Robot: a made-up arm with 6 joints.
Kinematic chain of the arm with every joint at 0, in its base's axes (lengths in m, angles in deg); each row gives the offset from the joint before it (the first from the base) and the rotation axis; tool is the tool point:
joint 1: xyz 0 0 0.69 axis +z
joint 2: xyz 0.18 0 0 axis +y
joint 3: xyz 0 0 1.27 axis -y
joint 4: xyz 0 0 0.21 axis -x
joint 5: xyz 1.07 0 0 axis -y
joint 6: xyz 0.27 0 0 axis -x
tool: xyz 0 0 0
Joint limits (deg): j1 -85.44..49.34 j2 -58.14..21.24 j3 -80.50..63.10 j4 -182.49..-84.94 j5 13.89..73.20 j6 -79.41..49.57
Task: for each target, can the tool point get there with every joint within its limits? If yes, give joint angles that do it. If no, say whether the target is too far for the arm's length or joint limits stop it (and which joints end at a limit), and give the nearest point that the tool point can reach.
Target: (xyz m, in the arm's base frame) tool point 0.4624 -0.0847 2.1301
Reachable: yes | joints -5.13 -44.81 -23.50 -162.64 32.30 -57.49
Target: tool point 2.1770 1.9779 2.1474
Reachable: no: too far | nearest point 1.4663 1.3322 2.0332 | short by 0.967 m
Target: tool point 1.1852 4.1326 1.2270
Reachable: no: too far | nearest point 1.2714 1.4846 1.6135 | short by 2.677 m
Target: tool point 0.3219 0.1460 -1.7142
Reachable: no: joint limits stop it (at a limit: joint 2, joint 3, joint 4, joint 5) | nearest point 0.5317 0.2412 0.5256 | short by 2.252 m
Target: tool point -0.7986 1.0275 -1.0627
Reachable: no: joint limits stop it (at a limit: joint 1, joint 2, joint 3, joint 4, joint 5) | nearest point 0.3310 0.3897 0.5399 | short by 2.062 m
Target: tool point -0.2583 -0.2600 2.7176
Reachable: yes | joints 35.68 -49.93 18.00 -158.57 37.86 -64.66
